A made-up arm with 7 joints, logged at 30 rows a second.
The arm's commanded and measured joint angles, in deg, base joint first. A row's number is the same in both.
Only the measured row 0 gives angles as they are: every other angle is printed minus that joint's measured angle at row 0.
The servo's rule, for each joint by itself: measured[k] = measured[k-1] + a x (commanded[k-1-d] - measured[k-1]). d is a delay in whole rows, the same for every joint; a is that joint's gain. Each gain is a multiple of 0.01, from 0.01 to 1. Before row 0 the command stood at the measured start. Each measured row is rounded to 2 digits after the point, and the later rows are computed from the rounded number. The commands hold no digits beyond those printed.
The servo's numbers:
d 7
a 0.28 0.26 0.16 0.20 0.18 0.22 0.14
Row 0, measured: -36.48, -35.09, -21.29, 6.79, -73.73, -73.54, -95.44
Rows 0 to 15, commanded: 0.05, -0.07, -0.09, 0.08, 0.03, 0.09, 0.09; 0.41, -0.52, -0.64, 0.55, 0.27, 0.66, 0.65; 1.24, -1.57, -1.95, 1.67, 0.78, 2.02, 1.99; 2.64, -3.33, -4.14, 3.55, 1.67, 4.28, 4.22; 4.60, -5.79, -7.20, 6.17, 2.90, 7.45, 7.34; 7.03, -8.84, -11.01, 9.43, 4.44, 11.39, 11.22; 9.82, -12.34, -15.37, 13.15, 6.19, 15.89, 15.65; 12.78, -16.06, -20.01, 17.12, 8.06, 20.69, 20.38; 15.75, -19.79, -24.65, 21.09, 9.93, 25.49, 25.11; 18.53, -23.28, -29.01, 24.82, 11.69, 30.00, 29.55; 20.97, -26.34, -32.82, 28.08, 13.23, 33.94, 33.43; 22.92, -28.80, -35.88, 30.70, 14.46, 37.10, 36.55; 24.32, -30.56, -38.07, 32.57, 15.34, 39.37, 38.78; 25.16, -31.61, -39.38, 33.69, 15.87, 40.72, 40.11; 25.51, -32.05, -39.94, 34.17, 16.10, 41.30, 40.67; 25.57, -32.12, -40.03, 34.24, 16.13, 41.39, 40.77
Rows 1 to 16, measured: 0.00, 0.00, 0.00, 0.00, 0.00, 0.00, 0.00; 0.00, 0.00, 0.00, 0.00, 0.00, 0.00, 0.00; 0.00, 0.00, 0.00, 0.00, 0.00, 0.00, 0.00; 0.00, 0.00, 0.00, 0.00, 0.00, 0.00, 0.00; 0.00, 0.00, 0.00, 0.00, 0.00, 0.00, 0.00; 0.00, 0.00, 0.00, 0.00, 0.00, 0.00, 0.00; 0.00, 0.00, 0.00, 0.00, 0.00, 0.00, 0.00; 0.01, -0.02, -0.01, 0.02, 0.01, 0.02, 0.01; 0.12, -0.15, -0.11, 0.13, 0.06, 0.16, 0.10; 0.43, -0.52, -0.40, 0.44, 0.19, 0.57, 0.36; 1.05, -1.25, -1.00, 1.06, 0.46, 1.39, 0.90; 2.04, -2.43, -1.99, 2.08, 0.90, 2.72, 1.80; 3.44, -4.10, -3.43, 3.55, 1.54, 4.63, 3.12; 5.23, -6.24, -5.34, 5.47, 2.38, 7.11, 4.87; 7.34, -8.79, -7.69, 7.80, 3.40, 10.10, 7.04; 9.69, -11.65, -10.40, 10.46, 4.58, 13.49, 9.57
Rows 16 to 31, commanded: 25.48, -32.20, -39.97, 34.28, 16.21, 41.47, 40.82; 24.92, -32.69, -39.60, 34.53, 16.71, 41.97, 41.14; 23.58, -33.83, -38.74, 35.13, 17.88, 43.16, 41.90; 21.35, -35.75, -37.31, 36.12, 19.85, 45.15, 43.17; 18.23, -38.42, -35.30, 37.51, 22.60, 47.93, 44.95; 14.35, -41.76, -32.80, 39.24, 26.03, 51.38, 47.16; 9.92, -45.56, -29.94, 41.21, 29.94, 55.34, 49.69; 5.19, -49.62, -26.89, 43.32, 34.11, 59.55, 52.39; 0.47, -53.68, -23.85, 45.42, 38.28, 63.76, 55.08; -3.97, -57.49, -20.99, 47.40, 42.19, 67.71, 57.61; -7.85, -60.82, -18.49, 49.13, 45.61, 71.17, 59.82; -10.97, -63.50, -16.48, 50.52, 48.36, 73.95, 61.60; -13.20, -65.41, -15.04, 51.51, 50.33, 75.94, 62.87; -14.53, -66.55, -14.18, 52.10, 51.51, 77.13, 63.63; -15.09, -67.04, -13.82, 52.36, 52.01, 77.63, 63.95; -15.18, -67.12, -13.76, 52.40, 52.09, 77.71, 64.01
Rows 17 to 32, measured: 12.17, -14.67, -13.38, 13.33, 5.86, 17.12, 12.37; 14.63, -17.70, -16.49, 16.28, 7.19, 20.82, 15.32; 16.95, -20.59, -19.59, 19.16, 8.50, 24.40, 18.29; 19.01, -23.18, -22.55, 21.84, 9.73, 27.69, 21.16; 20.73, -25.37, -25.24, 24.21, 10.84, 30.56, 23.81; 22.07, -27.11, -27.59, 26.20, 11.79, 32.92, 26.17; 23.05, -28.41, -29.58, 27.81, 12.57, 34.78, 28.21; 23.73, -29.40, -31.24, 29.10, 13.23, 36.25, 29.98; 24.06, -30.26, -32.58, 30.19, 13.86, 37.51, 31.54; 23.93, -31.19, -33.57, 31.18, 14.58, 38.75, 32.99; 23.21, -32.38, -34.17, 32.17, 15.53, 40.16, 34.42; 21.82, -33.95, -34.35, 33.24, 16.80, 41.87, 35.89; 19.73, -35.98, -34.10, 34.44, 18.46, 43.96, 37.47; 16.98, -38.47, -33.43, 35.79, 20.53, 46.46, 39.18; 13.68, -41.37, -32.38, 37.30, 22.97, 49.34, 41.03; 9.98, -44.57, -31.02, 38.92, 25.73, 52.51, 43.00
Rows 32 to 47, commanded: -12.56, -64.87, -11.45, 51.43, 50.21, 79.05, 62.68; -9.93, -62.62, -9.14, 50.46, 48.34, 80.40, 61.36; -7.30, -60.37, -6.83, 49.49, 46.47, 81.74, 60.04; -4.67, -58.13, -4.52, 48.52, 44.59, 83.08, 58.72; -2.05, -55.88, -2.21, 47.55, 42.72, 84.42, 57.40; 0.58, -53.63, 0.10, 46.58, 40.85, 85.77, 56.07; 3.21, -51.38, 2.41, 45.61, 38.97, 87.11, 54.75; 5.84, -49.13, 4.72, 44.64, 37.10, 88.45, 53.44; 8.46, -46.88, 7.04, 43.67, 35.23, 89.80, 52.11; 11.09, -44.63, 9.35, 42.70, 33.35, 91.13, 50.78; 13.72, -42.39, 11.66, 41.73, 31.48, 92.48, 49.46; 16.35, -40.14, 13.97, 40.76, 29.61, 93.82, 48.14; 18.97, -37.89, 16.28, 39.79, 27.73, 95.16, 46.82; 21.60, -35.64, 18.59, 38.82, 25.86, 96.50, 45.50; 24.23, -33.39, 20.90, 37.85, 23.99, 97.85, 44.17; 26.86, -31.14, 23.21, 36.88, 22.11, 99.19, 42.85
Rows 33 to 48, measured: 6.07, -47.93, -29.42, 40.62, 28.69, 55.85, 45.05; 2.17, -51.28, -27.67, 42.32, 31.74, 59.22, 47.12; -1.51, -54.46, -25.88, 43.96, 34.73, 62.46, 49.15; -4.78, -57.31, -24.15, 45.47, 37.54, 65.43, 51.07; -7.51, -59.71, -22.55, 46.80, 40.05, 68.00, 52.83; -9.63, -61.62, -21.15, 47.91, 42.20, 70.12, 54.39; -11.18, -63.05, -19.97, 48.81, 43.98, 71.79, 55.74; -11.57, -63.52, -18.61, 49.33, 45.10, 73.39, 56.71; -11.11, -63.29, -17.09, 49.56, 45.68, 74.93, 57.36; -10.04, -62.53, -15.45, 49.55, 45.82, 76.43, 57.74; -8.54, -61.39, -13.70, 49.34, 45.60, 77.89, 57.88; -6.72, -59.96, -11.86, 48.98, 45.08, 79.33, 57.81; -4.68, -58.31, -9.95, 48.50, 44.32, 80.75, 57.57; -2.47, -56.51, -7.97, 47.92, 43.36, 82.15, 57.18; -0.14, -54.59, -5.94, 47.26, 42.23, 83.54, 56.66; 2.27, -52.59, -3.86, 46.54, 40.97, 84.92, 56.02
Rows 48 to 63, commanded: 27.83, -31.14, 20.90, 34.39, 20.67, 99.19, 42.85; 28.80, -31.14, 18.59, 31.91, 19.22, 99.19, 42.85; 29.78, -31.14, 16.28, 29.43, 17.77, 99.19, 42.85; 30.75, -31.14, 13.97, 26.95, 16.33, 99.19, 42.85; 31.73, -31.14, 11.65, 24.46, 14.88, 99.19, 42.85; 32.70, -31.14, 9.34, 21.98, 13.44, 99.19, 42.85; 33.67, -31.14, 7.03, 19.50, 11.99, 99.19, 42.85; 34.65, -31.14, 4.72, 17.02, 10.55, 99.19, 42.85; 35.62, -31.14, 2.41, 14.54, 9.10, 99.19, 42.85; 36.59, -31.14, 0.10, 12.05, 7.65, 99.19, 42.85; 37.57, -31.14, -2.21, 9.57, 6.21, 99.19, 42.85; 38.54, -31.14, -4.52, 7.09, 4.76, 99.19, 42.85; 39.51, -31.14, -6.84, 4.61, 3.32, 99.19, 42.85; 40.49, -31.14, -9.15, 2.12, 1.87, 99.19, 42.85; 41.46, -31.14, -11.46, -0.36, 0.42, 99.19, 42.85; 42.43, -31.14, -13.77, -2.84, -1.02, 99.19, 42.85
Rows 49 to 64, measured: 4.74, -50.52, -1.75, 45.77, 39.60, 86.29, 55.29; 7.25, -48.41, 0.40, 44.96, 38.14, 87.65, 54.47; 9.80, -46.26, 2.57, 44.12, 36.60, 89.01, 53.58; 12.37, -44.08, 4.76, 43.25, 35.00, 90.36, 52.63; 14.95, -41.89, 6.97, 42.36, 33.35, 91.71, 51.63; 17.55, -39.68, 9.20, 41.46, 31.67, 93.06, 50.59; 20.16, -37.46, 11.44, 40.54, 29.95, 94.41, 49.51; 22.31, -35.82, 12.95, 39.31, 28.28, 95.46, 48.58; 24.13, -34.60, 13.85, 37.83, 26.65, 96.28, 47.78; 25.71, -33.70, 14.24, 36.15, 25.05, 96.92, 47.09; 27.12, -33.03, 14.20, 34.31, 23.48, 97.42, 46.50; 28.41, -32.54, 13.79, 32.34, 21.93, 97.81, 45.99; 29.61, -32.18, 13.08, 30.27, 20.40, 98.11, 45.55; 30.75, -31.91, 12.11, 28.12, 18.89, 98.35, 45.17; 31.84, -31.71, 10.93, 25.90, 17.39, 98.53, 44.85; 32.90, -31.56, 9.57, 23.63, 15.90, 98.68, 44.57
